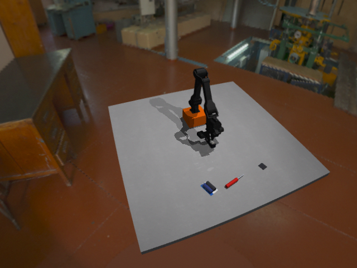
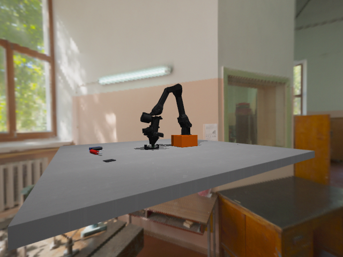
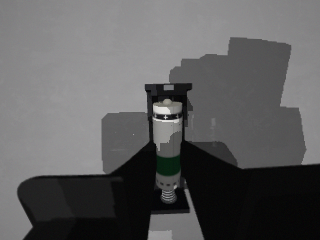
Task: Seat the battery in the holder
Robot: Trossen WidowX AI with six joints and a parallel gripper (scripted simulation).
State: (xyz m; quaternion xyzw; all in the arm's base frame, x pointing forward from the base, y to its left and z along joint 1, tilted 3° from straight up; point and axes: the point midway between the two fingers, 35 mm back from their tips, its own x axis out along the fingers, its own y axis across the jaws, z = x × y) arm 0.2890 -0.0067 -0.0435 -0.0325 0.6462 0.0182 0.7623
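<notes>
The battery lies 1 cm above my gripper tip. Round my gripper tip: red-handled screwdriver 35 cm ahead, 1 cm below; dark square cover 32 cm ahead, 23 cm to the left, 1 cm below.
</notes>
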